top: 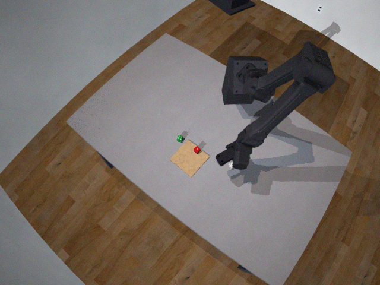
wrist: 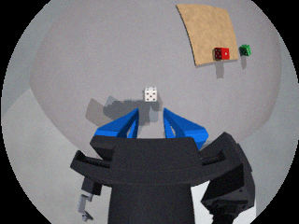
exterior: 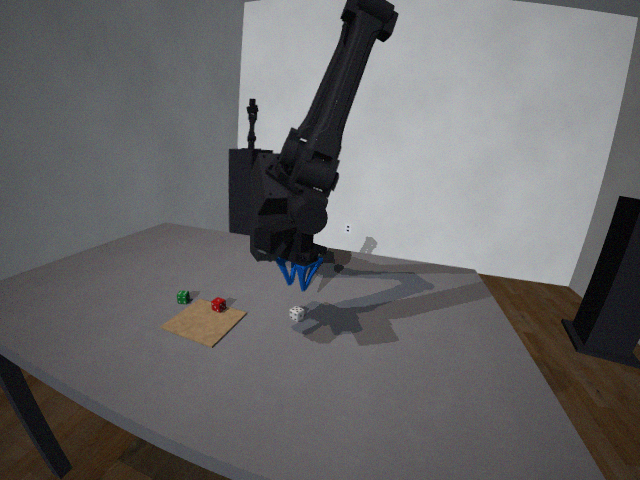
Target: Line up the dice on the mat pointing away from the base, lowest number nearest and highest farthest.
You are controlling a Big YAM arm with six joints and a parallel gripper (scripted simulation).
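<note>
My gripper is now 80 mm above the white die. The rest, counted from my hand: tan mat: 160 mm to the right, 140 mm ahead, 90 mm below; then red die: 160 mm to the right, 90 mm ahead, 70 mm below; then green die: 260 mm to the right, 120 mm ahead, 80 mm below.
</note>
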